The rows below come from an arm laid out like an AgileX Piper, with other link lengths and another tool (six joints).
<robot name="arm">
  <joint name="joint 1" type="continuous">
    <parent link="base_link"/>
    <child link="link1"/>
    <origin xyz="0 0 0.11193" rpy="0 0 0"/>
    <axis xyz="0 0 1"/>
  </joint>
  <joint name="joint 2" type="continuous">
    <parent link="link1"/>
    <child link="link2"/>
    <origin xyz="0 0 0" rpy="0 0 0"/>
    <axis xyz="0 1 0"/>
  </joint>
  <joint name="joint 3" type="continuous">
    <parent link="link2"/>
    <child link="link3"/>
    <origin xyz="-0.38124 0 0.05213" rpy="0 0 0"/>
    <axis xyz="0 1 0"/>
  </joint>
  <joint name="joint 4" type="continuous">
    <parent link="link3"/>
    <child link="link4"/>
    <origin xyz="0.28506 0 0.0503" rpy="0 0 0"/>
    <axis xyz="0.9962 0 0.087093"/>
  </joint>
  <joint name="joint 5" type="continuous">
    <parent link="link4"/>
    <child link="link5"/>
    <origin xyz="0 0 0" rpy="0 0 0"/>
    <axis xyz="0 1 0"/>
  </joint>
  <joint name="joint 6" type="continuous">
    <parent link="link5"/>
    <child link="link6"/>
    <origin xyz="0.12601 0 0.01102" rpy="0 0 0"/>
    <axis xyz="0.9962 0 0.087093"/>
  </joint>
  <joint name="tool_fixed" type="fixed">
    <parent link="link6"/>
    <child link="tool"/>
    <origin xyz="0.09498 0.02 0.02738" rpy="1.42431 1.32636 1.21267"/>
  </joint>
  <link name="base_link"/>
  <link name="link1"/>
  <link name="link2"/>
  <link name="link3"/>
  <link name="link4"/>
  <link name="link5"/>
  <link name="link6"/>
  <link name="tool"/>
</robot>
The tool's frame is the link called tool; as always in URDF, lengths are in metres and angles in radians. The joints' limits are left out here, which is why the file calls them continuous.
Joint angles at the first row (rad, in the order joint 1, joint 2, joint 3, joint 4, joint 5, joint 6):
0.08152, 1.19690, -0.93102, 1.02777, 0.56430, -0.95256
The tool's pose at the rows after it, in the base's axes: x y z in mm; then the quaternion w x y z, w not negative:
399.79 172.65 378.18 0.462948 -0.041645 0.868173 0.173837
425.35 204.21 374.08 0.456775 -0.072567 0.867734 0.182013
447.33 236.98 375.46 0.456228 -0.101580 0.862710 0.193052
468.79 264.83 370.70 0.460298 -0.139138 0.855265 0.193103
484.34 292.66 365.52 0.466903 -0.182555 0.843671 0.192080
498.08 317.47 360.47 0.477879 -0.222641 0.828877 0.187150
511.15 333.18 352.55 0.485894 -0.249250 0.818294 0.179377
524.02 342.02 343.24 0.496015 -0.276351 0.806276 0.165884
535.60 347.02 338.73 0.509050 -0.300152 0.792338 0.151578
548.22 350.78 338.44 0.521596 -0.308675 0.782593 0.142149
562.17 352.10 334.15 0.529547 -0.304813 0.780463 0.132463
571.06 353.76 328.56 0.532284 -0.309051 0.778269 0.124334
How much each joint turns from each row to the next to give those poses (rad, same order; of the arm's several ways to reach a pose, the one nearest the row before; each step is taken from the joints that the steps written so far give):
0.05771, 0.12371, -0.08401, 0.00269, -0.03511, -0.05367
0.06368, 0.10083, -0.08543, 0.00156, -0.00948, -0.01811
0.05589, 0.09062, -0.09585, 0.00232, 0.00001, -0.01347
0.03738, 0.08957, -0.09095, 0.00004, 0.00682, -0.04889
0.03421, 0.07898, -0.08554, -0.00003, 0.01461, -0.06201
0.02991, 0.07018, -0.07935, -0.00191, 0.00656, -0.06428
0.01637, 0.05673, -0.05875, -0.00502, 0.00001, -0.04761
0.00493, 0.04821, -0.04719, -0.00381, 0.00000, -0.06306
0.00001, 0.03692, -0.04406, -0.00410, 0.00000, -0.06055
-0.00001, 0.03187, -0.04355, 0.00003, -0.00924, -0.03160
0.00000, 0.02992, -0.02992, -0.00281, -0.02474, -0.00715
0.00000, 0.02462, -0.02566, -0.01481, -0.00688, -0.00364

